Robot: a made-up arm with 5 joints. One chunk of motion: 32 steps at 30 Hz.
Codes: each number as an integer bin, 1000 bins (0 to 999) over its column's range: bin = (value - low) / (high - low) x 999, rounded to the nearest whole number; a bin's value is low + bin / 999 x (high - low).
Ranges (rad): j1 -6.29..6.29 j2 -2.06..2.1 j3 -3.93..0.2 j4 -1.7..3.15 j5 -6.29..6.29
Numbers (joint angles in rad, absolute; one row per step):
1: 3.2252 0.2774 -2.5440 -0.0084 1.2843
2: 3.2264 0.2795 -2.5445 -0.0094 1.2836
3: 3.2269 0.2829 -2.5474 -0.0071 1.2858
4: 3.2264 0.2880 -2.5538 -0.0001 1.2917
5: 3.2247 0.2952 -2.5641 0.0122 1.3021
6: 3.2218 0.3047 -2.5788 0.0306 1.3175
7: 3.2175 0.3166 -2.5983 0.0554 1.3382
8: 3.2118 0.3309 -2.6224 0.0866 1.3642
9: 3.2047 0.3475 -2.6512 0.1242 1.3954
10: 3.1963 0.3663 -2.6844 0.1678 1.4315
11: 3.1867 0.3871 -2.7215 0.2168 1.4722
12: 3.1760 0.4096 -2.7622 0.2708 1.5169
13: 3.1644 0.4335 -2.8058 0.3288 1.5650
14: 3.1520 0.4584 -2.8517 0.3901 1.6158
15: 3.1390 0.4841 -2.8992 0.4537 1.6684
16: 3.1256 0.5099 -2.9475 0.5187 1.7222
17: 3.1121 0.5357 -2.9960 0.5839 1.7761
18: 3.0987 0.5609 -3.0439 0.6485 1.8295
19: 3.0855 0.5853 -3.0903 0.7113 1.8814
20: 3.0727 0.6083 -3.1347 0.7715 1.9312
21: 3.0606 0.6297 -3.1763 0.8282 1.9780
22: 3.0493 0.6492 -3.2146 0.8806 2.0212
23: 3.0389 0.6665 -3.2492 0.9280 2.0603
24: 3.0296 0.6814 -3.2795 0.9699 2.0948
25: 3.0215 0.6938 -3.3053 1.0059 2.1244
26: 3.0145 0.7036 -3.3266 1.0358 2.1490
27: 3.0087 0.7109 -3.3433 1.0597 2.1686
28: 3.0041 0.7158 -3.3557 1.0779 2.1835
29: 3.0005 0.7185 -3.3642 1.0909 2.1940
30: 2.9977 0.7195 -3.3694 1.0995 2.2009
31: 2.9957 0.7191 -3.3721 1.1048 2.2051
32: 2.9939 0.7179 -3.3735 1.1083 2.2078
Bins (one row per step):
1: 756 561 335 348 601
2: 756 562 335 348 601
3: 756 563 334 349 602
4: 756 564 333 350 602
5: 756 566 330 353 603
6: 755 568 327 356 604
7: 755 571 322 362 606
8: 755 574 316 368 608
9: 754 578 309 376 610
10: 753 583 301 385 613
11: 753 588 292 395 616
12: 752 593 282 406 620
13: 751 599 272 418 624
14: 750 605 261 431 628
15: 749 611 249 444 632
16: 748 617 238 457 636
17: 747 623 226 470 641
18: 746 629 214 484 645
19: 745 635 203 497 649
20: 744 641 192 509 653
21: 743 646 182 521 657
22: 742 651 173 532 660
23: 741 655 165 541 663
24: 740 658 157 550 666
25: 739 661 151 557 668
26: 739 664 146 564 670
27: 738 665 142 568 672
28: 738 667 139 572 673
29: 738 667 137 575 674
30: 738 667 136 577 674
31: 737 667 135 578 675
32: 737 667 135 578 675

